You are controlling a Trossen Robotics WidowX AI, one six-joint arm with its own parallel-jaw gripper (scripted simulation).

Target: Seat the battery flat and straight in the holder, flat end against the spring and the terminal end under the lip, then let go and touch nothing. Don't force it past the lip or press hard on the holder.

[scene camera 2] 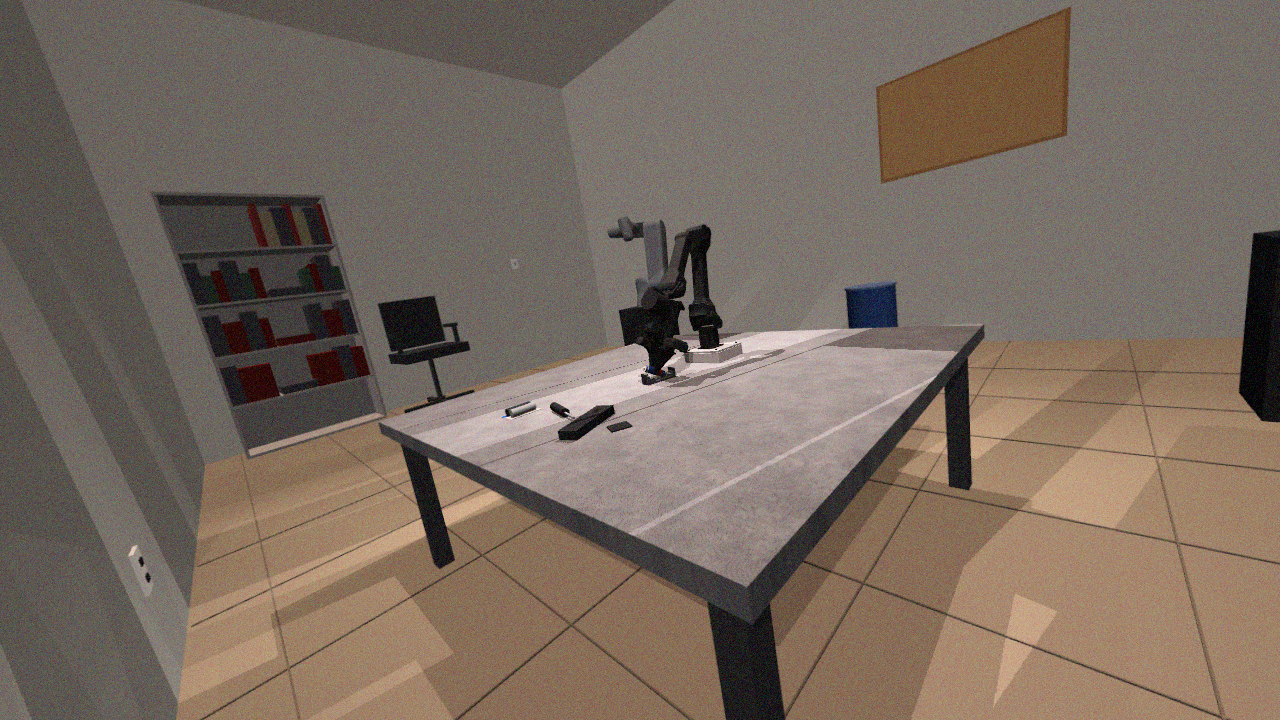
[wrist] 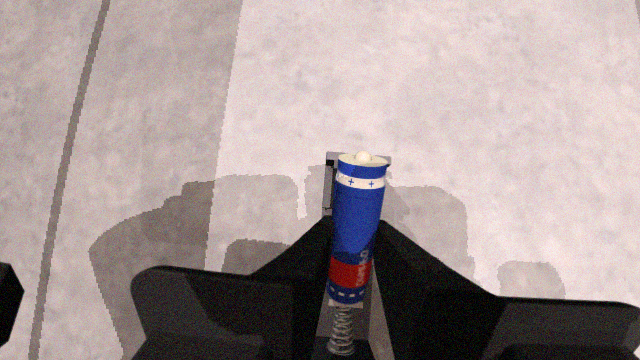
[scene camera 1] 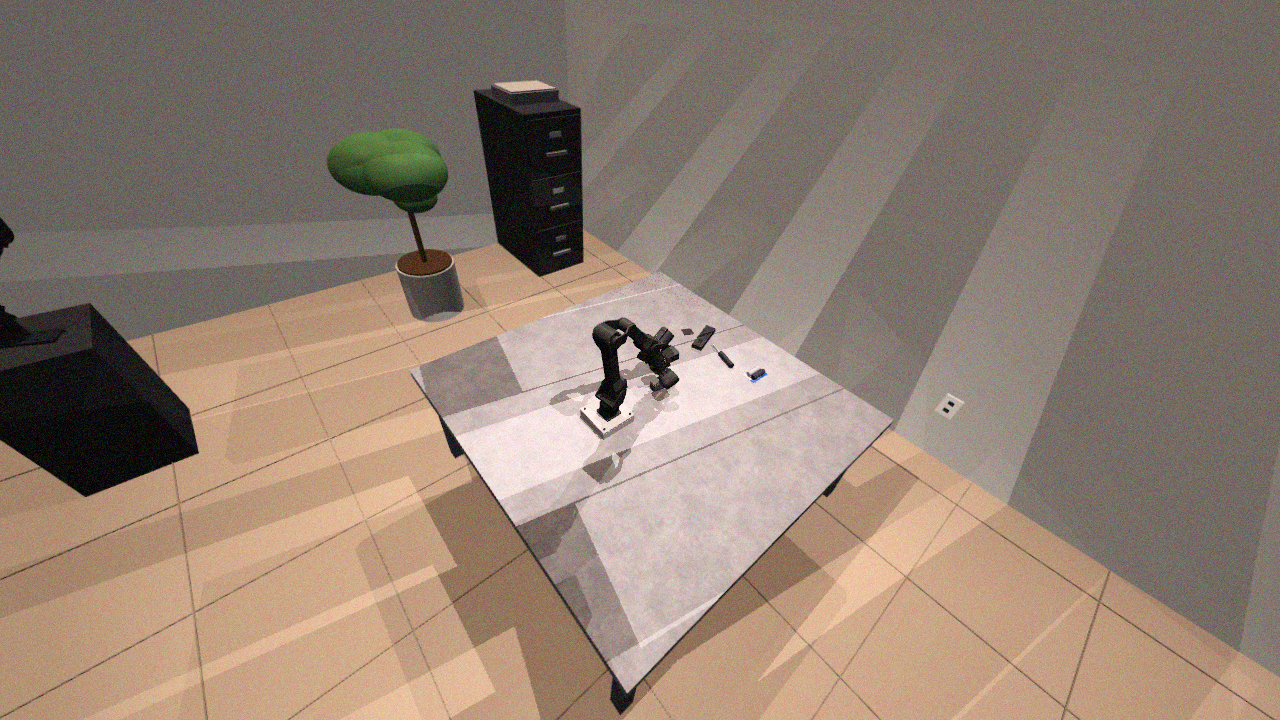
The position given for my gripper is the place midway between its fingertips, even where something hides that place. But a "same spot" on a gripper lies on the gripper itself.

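Both scene camera 2 and the wrist view let me see my gripper, and it is there in scene camera 1 (666, 379) too. On my gripper, (scene camera 2: 652, 353) and (wrist: 425, 302) are the same spot.
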